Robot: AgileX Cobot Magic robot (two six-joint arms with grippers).
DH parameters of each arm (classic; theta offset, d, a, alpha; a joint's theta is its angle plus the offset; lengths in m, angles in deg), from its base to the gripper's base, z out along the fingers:
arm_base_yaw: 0 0.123 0 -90
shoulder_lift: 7.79 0 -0.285 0
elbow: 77.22 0 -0.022 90
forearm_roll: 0 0.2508 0 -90
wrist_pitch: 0 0 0.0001 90
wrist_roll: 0 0.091 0 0
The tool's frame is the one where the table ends.
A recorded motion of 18 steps. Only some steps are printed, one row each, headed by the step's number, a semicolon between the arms.
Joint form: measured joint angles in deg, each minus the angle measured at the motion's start. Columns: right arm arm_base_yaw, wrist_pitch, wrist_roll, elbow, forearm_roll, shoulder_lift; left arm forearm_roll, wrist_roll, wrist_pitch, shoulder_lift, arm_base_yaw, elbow.
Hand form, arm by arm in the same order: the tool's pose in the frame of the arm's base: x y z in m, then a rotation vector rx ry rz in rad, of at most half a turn. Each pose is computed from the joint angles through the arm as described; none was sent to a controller.
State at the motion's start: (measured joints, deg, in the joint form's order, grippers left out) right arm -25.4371 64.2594 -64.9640 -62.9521 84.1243 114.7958; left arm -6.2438 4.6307 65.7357 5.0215 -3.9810 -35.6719
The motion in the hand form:
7: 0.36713 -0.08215 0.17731 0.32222 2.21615 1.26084; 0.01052 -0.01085 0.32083 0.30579 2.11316 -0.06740
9: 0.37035 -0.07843 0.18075 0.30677 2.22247 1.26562; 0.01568 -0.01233 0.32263 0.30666 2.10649 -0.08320
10: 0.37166 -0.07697 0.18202 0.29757 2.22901 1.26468; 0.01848 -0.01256 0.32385 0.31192 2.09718 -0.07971
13: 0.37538 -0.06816 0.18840 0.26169 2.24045 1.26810; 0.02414 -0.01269 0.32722 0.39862 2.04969 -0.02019
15: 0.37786 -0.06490 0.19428 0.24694 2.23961 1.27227; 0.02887 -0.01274 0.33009 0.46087 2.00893 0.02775
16: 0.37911 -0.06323 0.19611 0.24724 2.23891 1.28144; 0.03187 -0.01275 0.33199 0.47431 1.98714 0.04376
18: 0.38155 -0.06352 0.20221 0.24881 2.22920 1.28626; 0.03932 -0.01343 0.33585 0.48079 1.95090 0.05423
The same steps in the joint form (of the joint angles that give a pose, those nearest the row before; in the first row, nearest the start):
7: 0.39 0.00 4.77 -2.86 -3.16 -1.43; -0.84 7.48 -1.74 7.18 0.00 -2.84
9: 1.13 0.11 5.77 -3.80 -3.67 -1.47; -1.73 7.75 -3.21 8.35 0.00 -2.84
10: 1.44 0.11 6.23 -4.25 -4.15 -1.47; -1.84 8.22 -4.23 8.91 0.00 -2.84
13: 2.94 0.11 7.42 -5.29 -4.94 -1.96; -1.87 13.62 -6.99 9.87 0.00 -2.84
15: 3.54 0.34 8.48 -6.23 -5.28 -2.31; -1.87 17.71 -9.36 10.67 0.01 -2.84
16: 3.83 0.57 9.17 -6.63 -5.28 -2.31; -1.87 18.90 -10.92 11.17 0.00 -2.84
18: 3.89 0.87 10.36 -7.69 -5.28 -2.55; -2.36 20.19 -14.22 12.57 0.00 -2.84

